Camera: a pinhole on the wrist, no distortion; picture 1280 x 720 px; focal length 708.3 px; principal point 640.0 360.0 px. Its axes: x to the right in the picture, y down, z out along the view. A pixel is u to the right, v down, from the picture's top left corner.
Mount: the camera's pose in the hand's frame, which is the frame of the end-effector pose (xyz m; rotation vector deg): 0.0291 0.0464 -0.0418 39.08 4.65 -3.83
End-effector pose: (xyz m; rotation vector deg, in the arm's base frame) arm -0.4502 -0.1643 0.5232 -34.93 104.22 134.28
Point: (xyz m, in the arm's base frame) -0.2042 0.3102 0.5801
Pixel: 45 497
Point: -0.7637 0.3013 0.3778
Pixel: 890 613
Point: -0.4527 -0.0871 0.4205
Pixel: 626 100
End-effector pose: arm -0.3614 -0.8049 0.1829 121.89 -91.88 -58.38
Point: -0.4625 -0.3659 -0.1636
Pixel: 171 342
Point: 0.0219 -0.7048 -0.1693
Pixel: outside the picture
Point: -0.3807 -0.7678 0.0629
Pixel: 517 355
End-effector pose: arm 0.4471 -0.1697 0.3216 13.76 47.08 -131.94
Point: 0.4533 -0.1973 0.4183
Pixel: 328 466
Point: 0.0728 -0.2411 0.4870
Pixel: 1061 148
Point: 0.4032 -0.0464 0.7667
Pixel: 264 194
